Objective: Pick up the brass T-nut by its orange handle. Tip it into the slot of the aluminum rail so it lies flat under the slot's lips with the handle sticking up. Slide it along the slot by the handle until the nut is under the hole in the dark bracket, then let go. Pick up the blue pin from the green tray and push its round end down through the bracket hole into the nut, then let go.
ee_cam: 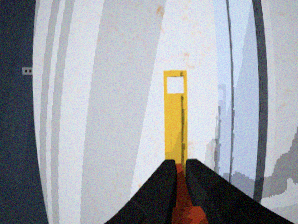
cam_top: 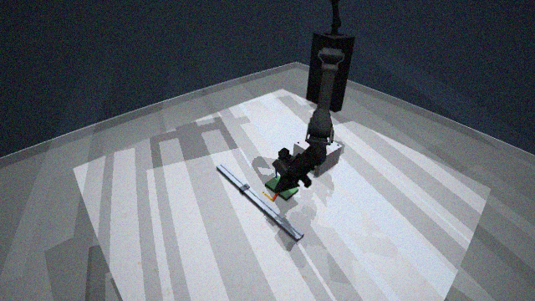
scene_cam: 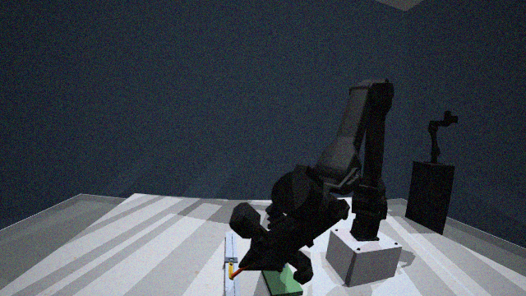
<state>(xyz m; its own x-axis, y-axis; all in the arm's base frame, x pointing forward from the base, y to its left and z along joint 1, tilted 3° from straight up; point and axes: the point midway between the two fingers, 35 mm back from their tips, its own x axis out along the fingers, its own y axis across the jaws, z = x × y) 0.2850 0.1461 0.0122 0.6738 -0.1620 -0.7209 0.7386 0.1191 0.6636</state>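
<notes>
Right now my gripper tip is 3 cm short of the aluminum rail, 12 cm to the left of it and 8 cm above it. From my gripper tip the other things lie so: blue pin 10 cm behind, 13 cm to the right, 7 cm below; green tray 9 cm behind, 10 cm to the right, 9 cm below; brass T-nut 2 cm to the right.
</notes>
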